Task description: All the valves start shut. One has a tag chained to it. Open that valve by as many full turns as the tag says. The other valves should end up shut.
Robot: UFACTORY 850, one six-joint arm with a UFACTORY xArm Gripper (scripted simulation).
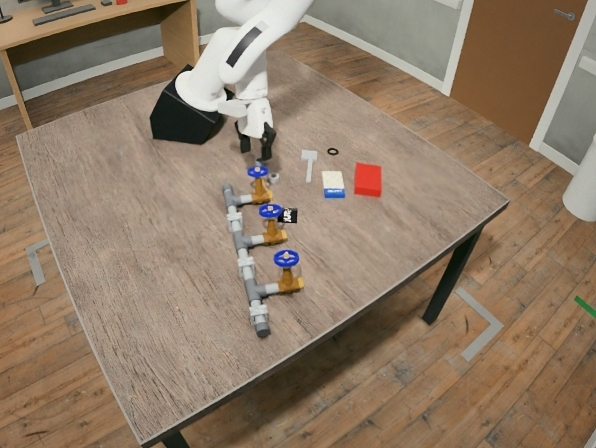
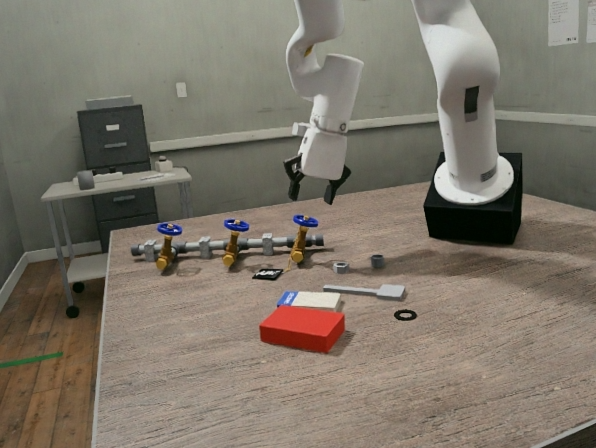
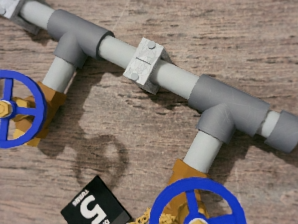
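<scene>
Red block (image 2: 309, 329) (image 1: 368, 177), out of frame in image 3. Grey t-shaped tool (image 2: 387, 292), out of frame in image 3. White-and-blue box (image 2: 329, 302).
</scene>
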